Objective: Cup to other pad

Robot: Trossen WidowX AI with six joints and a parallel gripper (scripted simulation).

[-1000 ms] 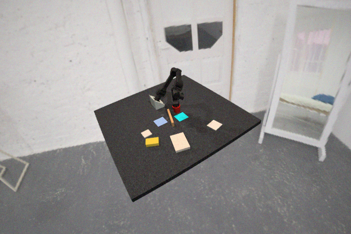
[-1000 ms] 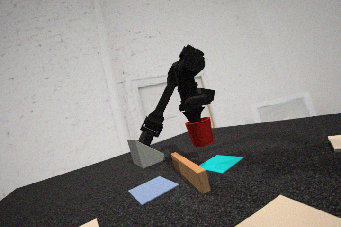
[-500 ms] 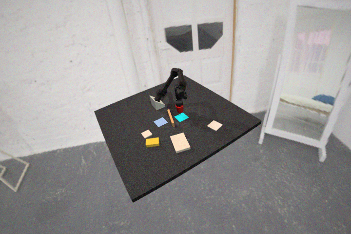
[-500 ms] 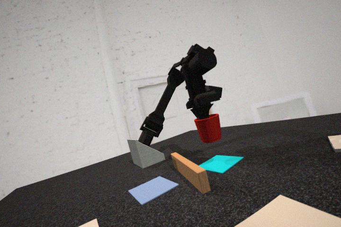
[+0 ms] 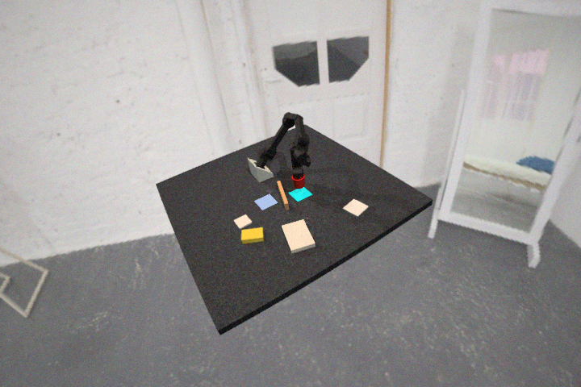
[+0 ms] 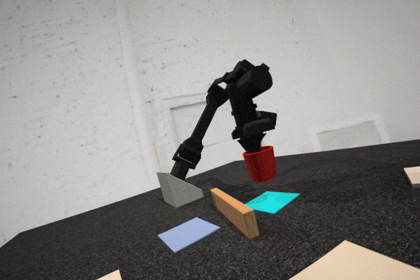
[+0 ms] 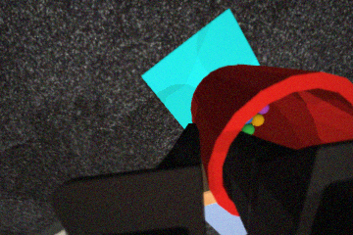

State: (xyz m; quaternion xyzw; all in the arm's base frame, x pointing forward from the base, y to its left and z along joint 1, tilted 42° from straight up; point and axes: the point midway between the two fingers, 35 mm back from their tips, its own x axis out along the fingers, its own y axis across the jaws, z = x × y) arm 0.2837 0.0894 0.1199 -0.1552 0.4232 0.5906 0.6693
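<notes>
Right now my gripper tip is 100 mm above the cyan pad, 30 mm short of it and 10 mm to the left of it. Also, from my gripper tip: red cup: 30 mm ahead, 10 mm to the right; then wooden block: 110 mm to the right, 80 mm below, 10 mm ahead; then light blue pad: 220 mm to the right, 100 mm below, 20 mm behind.
</notes>
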